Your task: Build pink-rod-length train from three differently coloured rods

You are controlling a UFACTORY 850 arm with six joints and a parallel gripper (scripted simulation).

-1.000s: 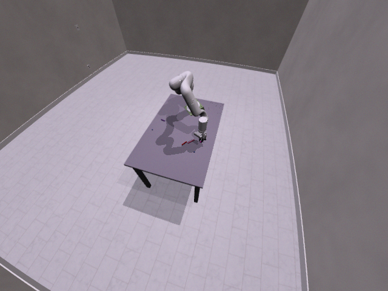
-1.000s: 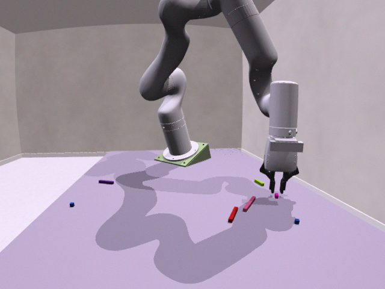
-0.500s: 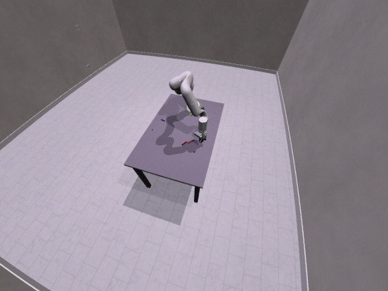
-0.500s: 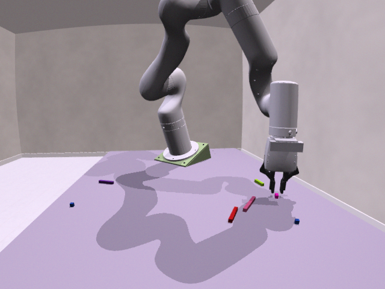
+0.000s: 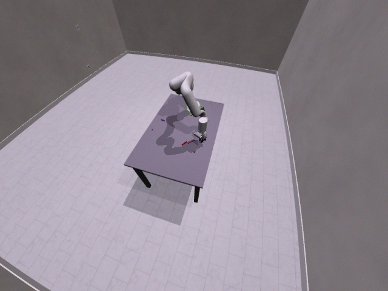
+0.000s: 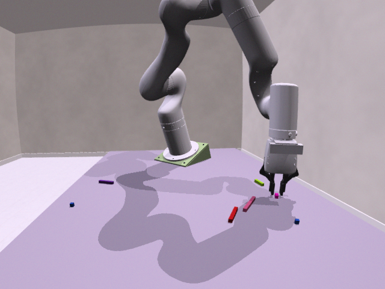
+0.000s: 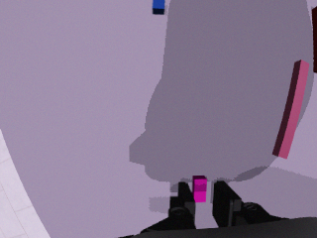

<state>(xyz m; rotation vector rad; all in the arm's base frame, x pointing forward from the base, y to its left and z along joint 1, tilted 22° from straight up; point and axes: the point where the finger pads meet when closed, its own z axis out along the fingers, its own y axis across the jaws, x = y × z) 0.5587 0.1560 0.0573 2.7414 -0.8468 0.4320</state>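
Now: hand 1 cm short of the magenta rod and 2 cm above it. The rest, counted from my hand: pink rod (1 cm ahead, 11 cm to the right, 2 cm below); lime rod (12 cm behind, 2 cm to the left, 2 cm below); red rod (4 cm ahead, 19 cm to the right, 2 cm below).
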